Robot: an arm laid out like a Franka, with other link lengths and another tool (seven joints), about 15 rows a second.
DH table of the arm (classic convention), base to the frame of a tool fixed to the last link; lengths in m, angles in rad. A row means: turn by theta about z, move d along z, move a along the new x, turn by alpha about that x. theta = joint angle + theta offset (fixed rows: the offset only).
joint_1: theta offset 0  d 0.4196  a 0  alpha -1.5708
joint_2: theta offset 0  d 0  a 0  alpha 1.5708
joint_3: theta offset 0  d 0.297  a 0.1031  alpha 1.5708
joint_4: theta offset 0  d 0  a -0.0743  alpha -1.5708
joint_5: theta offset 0  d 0.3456  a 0  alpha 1.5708
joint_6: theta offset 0  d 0  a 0.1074  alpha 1.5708
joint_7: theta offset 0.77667  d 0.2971  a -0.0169  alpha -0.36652
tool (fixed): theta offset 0  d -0.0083  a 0  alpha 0
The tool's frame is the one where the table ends.
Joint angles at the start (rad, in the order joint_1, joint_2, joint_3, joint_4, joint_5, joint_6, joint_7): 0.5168, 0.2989, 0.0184, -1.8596, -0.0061, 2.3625, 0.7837
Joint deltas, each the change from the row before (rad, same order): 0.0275, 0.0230, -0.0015, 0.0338, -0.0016, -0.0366, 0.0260; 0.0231, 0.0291, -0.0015, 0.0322, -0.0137, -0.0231, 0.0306; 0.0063, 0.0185, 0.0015, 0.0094, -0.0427, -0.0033, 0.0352; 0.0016, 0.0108, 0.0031, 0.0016, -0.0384, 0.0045, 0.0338; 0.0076, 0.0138, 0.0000, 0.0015, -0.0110, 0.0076, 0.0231; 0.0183, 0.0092, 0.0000, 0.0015, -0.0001, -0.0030, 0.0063
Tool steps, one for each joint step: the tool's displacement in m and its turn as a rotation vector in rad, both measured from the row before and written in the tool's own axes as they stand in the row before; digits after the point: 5 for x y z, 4 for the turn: -0.01736, -0.00116, 0.00479, -0.0258, -0.0032, -0.0018; -0.01269, -0.00346, 0.00742, -0.0196, 0.0066, 0.0027; 0.00078, -0.00210, 0.00869, -0.0102, 0.0286, 0.0100; 0.00193, -0.00195, 0.00582, -0.0017, 0.0235, 0.0127; -0.00433, -0.00203, 0.00704, -0.0032, 0.0034, 0.0092; -0.01262, 0.00155, 0.00567, -0.0094, 0.0029, -0.0122
